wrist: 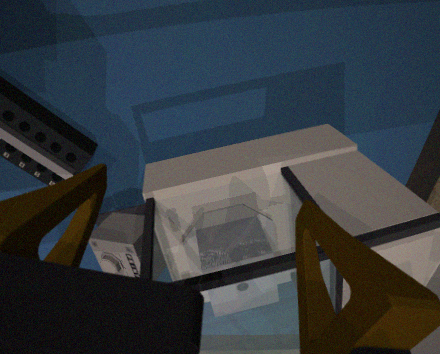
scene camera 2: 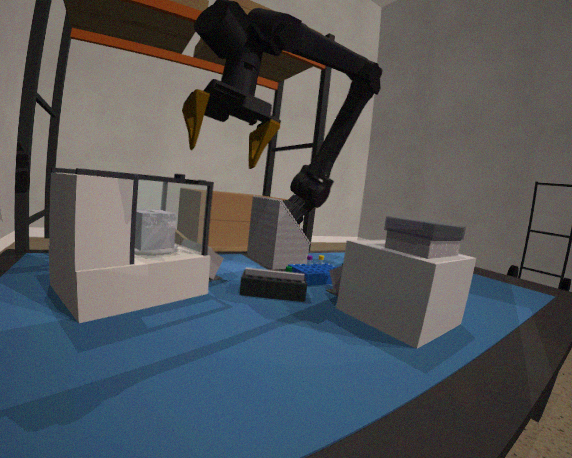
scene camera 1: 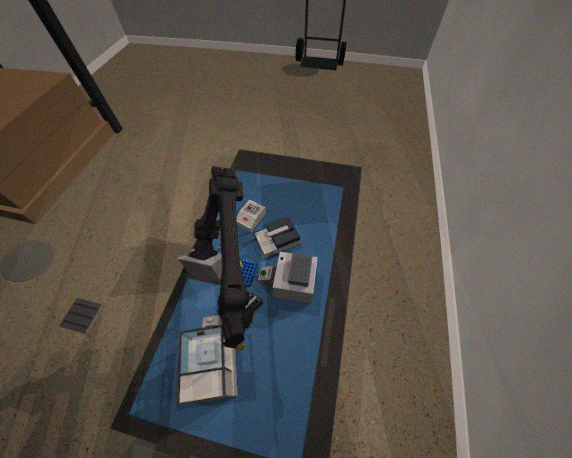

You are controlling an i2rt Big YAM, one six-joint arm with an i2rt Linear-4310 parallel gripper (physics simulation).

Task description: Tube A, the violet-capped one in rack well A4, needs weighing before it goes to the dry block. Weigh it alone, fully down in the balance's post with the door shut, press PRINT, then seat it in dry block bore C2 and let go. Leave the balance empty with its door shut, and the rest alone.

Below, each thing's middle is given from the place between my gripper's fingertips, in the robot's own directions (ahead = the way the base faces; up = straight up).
My hand is 15 cm past the glass door [scene camera 1: 200, 350], 10 cm to the left of it and 3 cm above it. From my hand the other things lie so: white box with grey lid [scene camera 2: 413, 286]: 8 cm ahead, 35 cm to the left, 15 cm below; balance [scene camera 2: 119, 242]: 13 cm behind, 13 cm to the right, 14 cm below.
